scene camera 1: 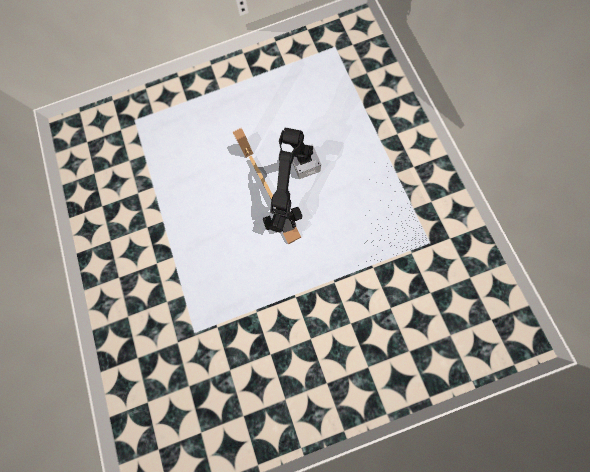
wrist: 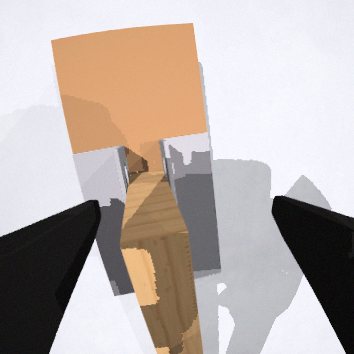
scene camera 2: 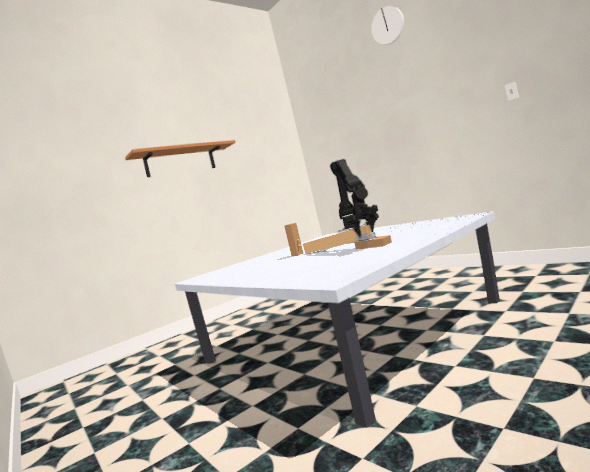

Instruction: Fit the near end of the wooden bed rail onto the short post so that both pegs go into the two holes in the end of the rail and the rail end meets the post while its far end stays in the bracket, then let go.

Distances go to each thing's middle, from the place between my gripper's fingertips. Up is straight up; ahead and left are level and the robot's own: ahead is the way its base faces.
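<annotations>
With the grey metal piece (wrist: 186,162), my hand is 20 mm to the left of it, 10 mm past it and 10 mm above it. The wooden bed rail (scene camera 2: 349,236) is 200 mm to the right of my hand, 10 mm ahead of it and 10 mm below it.
</annotations>
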